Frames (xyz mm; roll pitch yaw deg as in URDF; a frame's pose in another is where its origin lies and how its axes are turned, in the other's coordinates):
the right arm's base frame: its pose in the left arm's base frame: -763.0 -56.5 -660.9 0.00 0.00 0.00
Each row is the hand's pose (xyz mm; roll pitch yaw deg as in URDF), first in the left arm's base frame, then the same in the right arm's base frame.
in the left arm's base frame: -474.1 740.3 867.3 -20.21 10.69 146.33
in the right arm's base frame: 288.9 796.8 1528.2 -20.21 10.69 146.33
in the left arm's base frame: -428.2 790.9 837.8 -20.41 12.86 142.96
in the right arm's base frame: 334.8 847.4 1498.7 -20.41 12.86 142.96
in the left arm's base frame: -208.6 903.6 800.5 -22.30 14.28 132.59
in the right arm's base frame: 554.4 960.1 1461.4 -22.30 14.28 132.59
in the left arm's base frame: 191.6 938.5 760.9 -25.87 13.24 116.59
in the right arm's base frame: 954.6 995.0 1421.8 -25.87 13.24 116.59
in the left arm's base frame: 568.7 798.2 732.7 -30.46 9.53 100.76
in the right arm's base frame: 1331.7 854.7 1393.6 -30.46 9.53 100.76
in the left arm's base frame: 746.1 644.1 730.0 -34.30 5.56 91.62
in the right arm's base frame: 1509.1 700.6 1390.9 -34.30 5.56 91.62
